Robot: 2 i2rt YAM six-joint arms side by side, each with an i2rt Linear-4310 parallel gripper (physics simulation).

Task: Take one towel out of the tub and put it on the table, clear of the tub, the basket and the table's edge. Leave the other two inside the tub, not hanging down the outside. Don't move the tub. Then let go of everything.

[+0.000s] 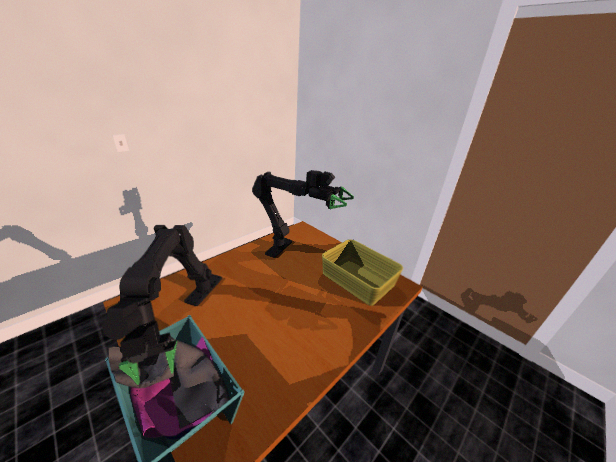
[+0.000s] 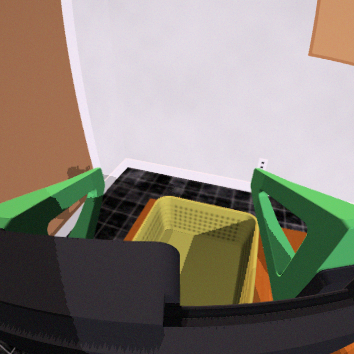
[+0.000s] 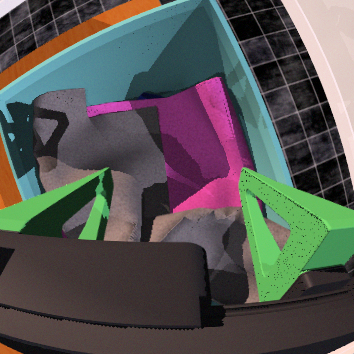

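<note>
The teal tub (image 1: 189, 326) (image 3: 125, 55) stands at the near left end of the table (image 1: 300, 345). Inside it a grey-brown towel (image 1: 192, 362) (image 3: 115, 145) lies crumpled on top, over a magenta towel (image 1: 155, 405) (image 3: 200, 130). A small dark blue patch (image 3: 150, 95) shows by the magenta one; the rest of it is hidden. My right gripper (image 1: 155, 376) (image 3: 175, 175) points down into the tub at the grey-brown towel, open and holding nothing, with a bunched part of that towel below and between its fingers. My left gripper (image 1: 349, 200) (image 2: 177, 175) is open and empty, high above the basket's side of the table.
The yellow basket (image 1: 345, 280) (image 2: 175, 210) stands empty at the far right end of the table, near its edge. The right arm's base stands behind the tub, and the left arm's base is farther back. The tub's walls stand close around the right gripper.
</note>
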